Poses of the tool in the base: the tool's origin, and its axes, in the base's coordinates. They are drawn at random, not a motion.
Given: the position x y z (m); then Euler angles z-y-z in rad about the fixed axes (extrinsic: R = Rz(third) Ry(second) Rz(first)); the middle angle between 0 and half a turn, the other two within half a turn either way.
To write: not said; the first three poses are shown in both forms.
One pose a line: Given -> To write
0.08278 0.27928 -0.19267 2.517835 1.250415 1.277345 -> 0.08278 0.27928 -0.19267 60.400 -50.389 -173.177
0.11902 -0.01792 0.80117 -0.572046 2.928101 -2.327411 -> 0.11902 -0.01792 0.80117 -173.306 10.262 80.027
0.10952 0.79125 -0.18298 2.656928 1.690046 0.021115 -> 0.10952 0.79125 -0.18298 104.422 -61.468 78.478
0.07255 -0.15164 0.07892 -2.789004 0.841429 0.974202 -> 0.07255 -0.15164 0.07892 -21.125 -44.405 -95.276
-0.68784 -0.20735 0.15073 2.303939 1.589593 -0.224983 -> -0.68784 -0.20735 0.15073 91.449 -41.997 76.140
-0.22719 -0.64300 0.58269 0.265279 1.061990 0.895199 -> -0.22719 -0.64300 0.58269 25.175 57.435 80.440
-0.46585 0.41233 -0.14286 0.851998 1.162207 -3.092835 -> -0.46585 0.41233 -0.14286 60.089 37.177 -106.375
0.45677 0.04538 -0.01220 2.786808 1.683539 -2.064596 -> 0.45677 0.04538 -0.01220 108.052 -68.712 -45.185
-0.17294 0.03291 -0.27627 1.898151 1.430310 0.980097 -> -0.17294 0.03291 -0.27627 81.506 -18.564 148.878
